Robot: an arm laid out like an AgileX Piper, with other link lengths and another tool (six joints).
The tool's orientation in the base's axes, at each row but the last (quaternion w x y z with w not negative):
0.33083 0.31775 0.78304 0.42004
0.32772 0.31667 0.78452 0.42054
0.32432 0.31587 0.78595 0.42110
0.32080 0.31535 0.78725 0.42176
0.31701 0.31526 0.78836 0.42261
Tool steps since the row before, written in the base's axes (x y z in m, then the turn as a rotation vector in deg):
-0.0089 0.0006 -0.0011 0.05 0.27 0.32
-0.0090 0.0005 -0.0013 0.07 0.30 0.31
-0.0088 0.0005 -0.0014 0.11 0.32 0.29
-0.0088 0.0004 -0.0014 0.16 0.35 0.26
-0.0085 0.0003 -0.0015 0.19 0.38 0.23
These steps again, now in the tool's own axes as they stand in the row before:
0.0059 -0.0026 -0.0062 0.10 0.41 0.02
0.0060 -0.0029 -0.0062 0.11 0.42 0.06
0.0059 -0.0030 -0.0060 0.11 0.42 0.11
0.0059 -0.0030 -0.0060 0.11 0.42 0.17
0.0057 -0.0031 -0.0057 0.12 0.41 0.22

